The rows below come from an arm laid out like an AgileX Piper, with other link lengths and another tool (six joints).
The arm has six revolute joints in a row. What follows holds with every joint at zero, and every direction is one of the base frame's. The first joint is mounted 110.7 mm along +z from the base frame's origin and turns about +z. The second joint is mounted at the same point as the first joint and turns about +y. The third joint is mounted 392.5 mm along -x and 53.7 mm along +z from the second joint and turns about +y. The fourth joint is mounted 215.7 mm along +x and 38.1 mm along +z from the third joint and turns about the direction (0.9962, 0, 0.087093). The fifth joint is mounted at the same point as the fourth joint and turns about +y. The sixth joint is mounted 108.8 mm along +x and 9.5 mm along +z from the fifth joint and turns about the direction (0.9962, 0, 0.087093). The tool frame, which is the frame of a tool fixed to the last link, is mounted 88.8 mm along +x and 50.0 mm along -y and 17.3 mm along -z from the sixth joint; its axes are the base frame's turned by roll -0.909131, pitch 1.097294 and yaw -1.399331 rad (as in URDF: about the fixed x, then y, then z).
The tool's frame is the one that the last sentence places.
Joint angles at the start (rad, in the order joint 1, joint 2, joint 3, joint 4, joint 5, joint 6): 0.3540 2.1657 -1.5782 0.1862 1.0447 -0.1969
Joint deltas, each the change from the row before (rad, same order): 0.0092 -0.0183 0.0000 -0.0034 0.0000 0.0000; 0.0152 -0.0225 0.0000 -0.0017 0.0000 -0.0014; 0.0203 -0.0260 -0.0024 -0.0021 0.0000 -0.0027; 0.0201 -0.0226 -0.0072 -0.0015 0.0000 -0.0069; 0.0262 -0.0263 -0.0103 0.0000 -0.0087 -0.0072; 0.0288 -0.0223 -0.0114 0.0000 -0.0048 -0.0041; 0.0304 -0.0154 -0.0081 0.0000 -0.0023 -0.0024; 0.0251 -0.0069 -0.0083 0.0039 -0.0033 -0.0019; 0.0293 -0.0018 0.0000 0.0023 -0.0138 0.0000; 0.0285 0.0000 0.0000 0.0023 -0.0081 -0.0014; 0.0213 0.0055 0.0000 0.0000 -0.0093 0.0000
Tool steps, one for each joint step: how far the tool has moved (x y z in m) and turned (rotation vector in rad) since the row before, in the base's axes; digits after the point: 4 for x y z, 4 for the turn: -0.0012 0.0033 0.0083 0.0036 -0.0182 0.0108; -0.0024 0.0061 0.0102 0.0067 -0.0218 0.0174; -0.0028 0.0083 0.0123 0.0089 -0.0275 0.0239; -0.0018 0.0087 0.0118 0.0103 -0.0292 0.0275; -0.0013 0.0122 0.0144 0.0178 -0.0427 0.0318; -0.0029 0.0131 0.0130 0.0163 -0.0355 0.0320; -0.0047 0.0132 0.0091 0.0117 -0.0234 0.0323; -0.0037 0.0120 0.0053 0.0119 -0.0148 0.0252; -0.0045 0.0134 0.0013 0.0092 -0.0124 0.0262; -0.0055 0.0126 0.0003 0.0056 -0.0061 0.0277; -0.0033 0.0096 -0.0022 0.0016 -0.0033 0.0197
